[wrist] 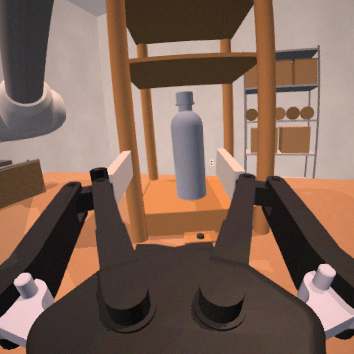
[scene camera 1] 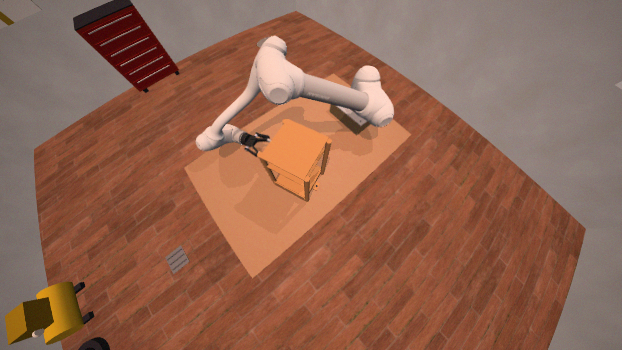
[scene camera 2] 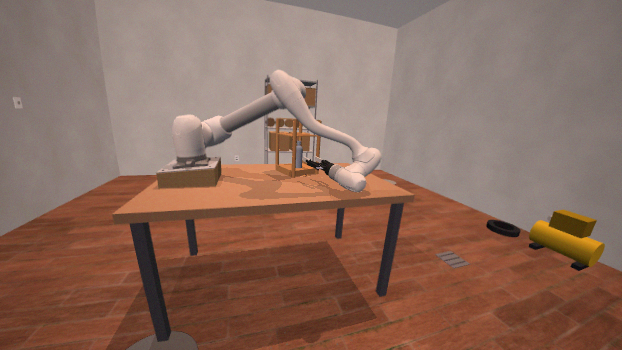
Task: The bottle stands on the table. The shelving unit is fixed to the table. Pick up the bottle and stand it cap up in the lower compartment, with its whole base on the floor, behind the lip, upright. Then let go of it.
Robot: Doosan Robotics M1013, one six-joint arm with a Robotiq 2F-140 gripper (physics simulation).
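Frame: origin at the arm's base, x ahead, y left, z up, level; centimetres.
Seen in the pictures: gripper, between the fingertips: (wrist: pixel 173 161) (scene camera 2: pixel 309 158); arm's base, origin of its link: (scene camera 2: pixel 193 163).
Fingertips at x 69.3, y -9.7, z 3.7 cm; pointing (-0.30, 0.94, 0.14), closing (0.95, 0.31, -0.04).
Observation:
Offsets run from my fingertips to a thing's top centre. "pt": to the spot under its first point. Level surfaces: height alone.
The blue-grey bottle {dx -2.6, dy +16.0, dz +9.5 cm} (scene camera 2: pixel 299 156) (wrist: pixel 189 155) stands upright, cap up, on the floor of the lower compartment {pt dx -7.5, dy +12.5, dz -9.6 cm} (wrist: pixel 160 200) of the orange shelving unit {dx -2.5, dy +19.4, dz +24.3 cm} (scene camera 1: pixel 300 150) (scene camera 2: pixel 294 150) (wrist: pixel 122 100). In the wrist view its base is behind the front lip {pt dx -2.5, dy +8.3, dz -11.8 cm} (wrist: pixel 180 223), and the middle shelf is above its cap. In scene camera 1 the bottle does not show under the top board. My gripper (scene camera 1: pixel 262 146) (scene camera 2: pixel 309 163) (wrist: pixel 173 161) is open and empty, in front of the unit's open side. Its fingers point at the bottle and stand apart from it.
Two front posts flank the opening in the wrist view. A small orange bracket {pt dx +1.1, dy +6.9, dz -13.1 cm} (wrist: pixel 200 237) is at the unit's foot. The arm's base block (scene camera 2: pixel 189 177) stands on the table {dz -13.7 cm} (scene camera 2: pixel 260 200). A metal rack (wrist: pixel 318 115) with boxes is beyond the table.

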